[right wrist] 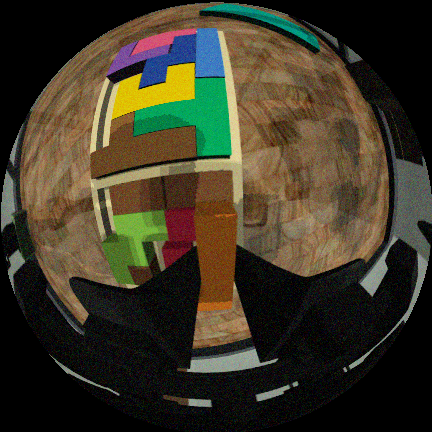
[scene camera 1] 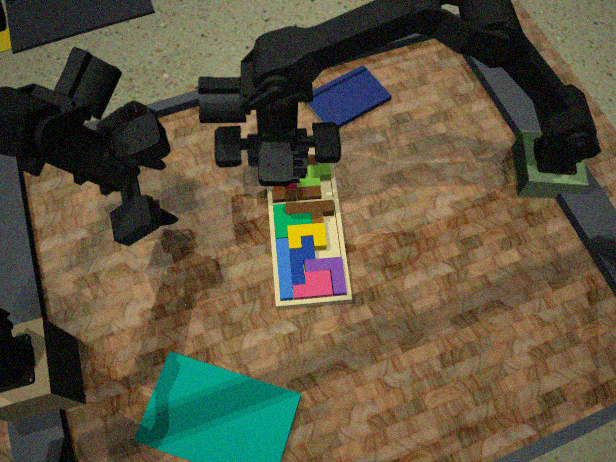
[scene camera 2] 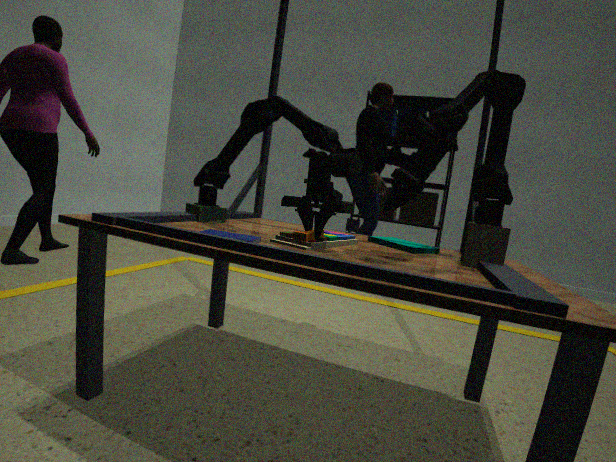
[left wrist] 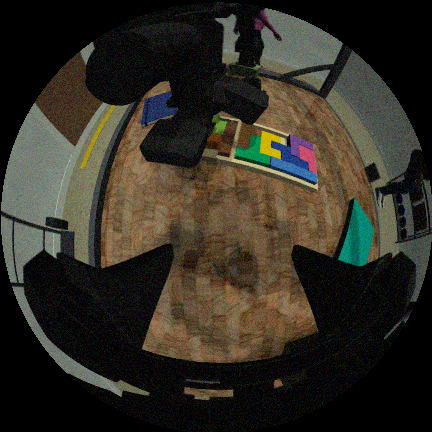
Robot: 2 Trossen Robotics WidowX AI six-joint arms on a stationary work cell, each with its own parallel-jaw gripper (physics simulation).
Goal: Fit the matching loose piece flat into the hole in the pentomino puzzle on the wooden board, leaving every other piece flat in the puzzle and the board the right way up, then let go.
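Places are measured from the left arm's base along level axes (x ahead, y left, z up), in centimetres.
Pixels of known places: left gripper, fingertip midpoint: (scene camera 1: 169, 193) (scene camera 2: 388, 210) (left wrist: 235, 251); right gripper, fingertip midpoint: (right wrist: 214, 251) (scene camera 2: 312, 238); left arm's base at its link origin: (scene camera 1: 8, 364) (scene camera 2: 487, 224); right arm's base at its link origin: (scene camera 1: 554, 156) (scene camera 2: 206, 205) (left wrist: 245, 63).
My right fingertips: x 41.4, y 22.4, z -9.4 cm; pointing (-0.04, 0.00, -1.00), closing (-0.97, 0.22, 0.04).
For each thing: its top centre in the pictures, then the offset to it from my right fingertips.
- Crimson at its top centre: (right wrist: 182, 226) dx +1.4, dy -2.4, dz +0.5 cm
- upright orange piece at its top centre: (right wrist: 200, 281) (scene camera 2: 309, 228) dx +1.1, dy +0.3, dz +2.4 cm
- teal slab at its top centre: (scene camera 1: 217, 417) (left wrist: 357, 249) (scene camera 2: 402, 242) dx -18.3, dy -34.5, dz -0.4 cm
- dark blue slab at its top centre: (scene camera 1: 347, 95) (scene camera 2: 228, 234) (left wrist: 158, 104) dx +16.4, dy +12.7, dz -1.0 cm
The wooden puzzle board (scene camera 1: 313, 303) (left wrist: 295, 182) (right wrist: 235, 125) lies on the table, its two compartments holding coloured pieces. Green (right wrist: 212, 112), yellow (scene camera 1: 306, 230) (right wrist: 181, 82), blue, purple (scene camera 1: 338, 280), pink (scene camera 1: 312, 285) and brown (scene camera 1: 310, 207) (right wrist: 150, 150) pieces share one compartment. Crimson (right wrist: 180, 222), light green (right wrist: 137, 227) and brown pieces show in the other. My right gripper (right wrist: 214, 251) is shut on an upright orange piece (right wrist: 216, 265) at that compartment's side; its lower contact is unclear. My left gripper (scene camera 1: 170, 192) (left wrist: 235, 251) is open and empty, away from the board.
A teal slab (scene camera 1: 220, 410) (scene camera 2: 404, 244) (left wrist: 357, 235) lies at the lower part of scene camera 1's view. A dark blue slab (scene camera 1: 350, 97) (scene camera 2: 231, 235) (left wrist: 157, 107) lies beyond the board. The right arm spans above the table; dark rails edge it.
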